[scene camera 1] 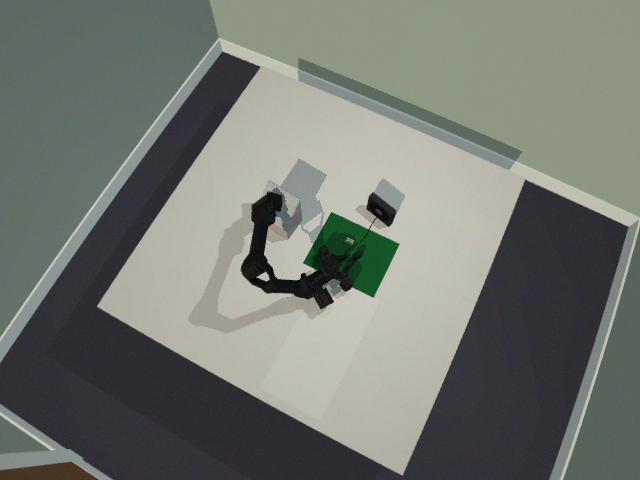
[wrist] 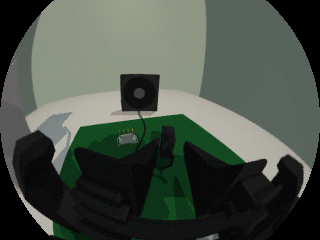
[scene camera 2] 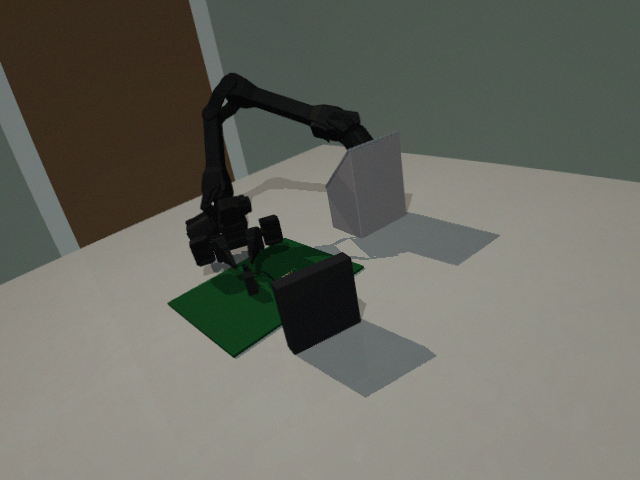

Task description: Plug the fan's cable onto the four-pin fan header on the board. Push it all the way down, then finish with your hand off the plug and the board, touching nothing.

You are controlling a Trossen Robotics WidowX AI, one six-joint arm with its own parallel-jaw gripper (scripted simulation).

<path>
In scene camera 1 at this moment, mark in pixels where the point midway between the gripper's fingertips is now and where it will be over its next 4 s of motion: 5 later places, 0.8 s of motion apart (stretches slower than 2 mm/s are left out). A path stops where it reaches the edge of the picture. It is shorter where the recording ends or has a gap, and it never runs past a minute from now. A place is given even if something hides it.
My gripper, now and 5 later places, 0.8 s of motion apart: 352, 258; 339, 262; 338, 254; 337, 254; 339, 258; 346, 255
</path>
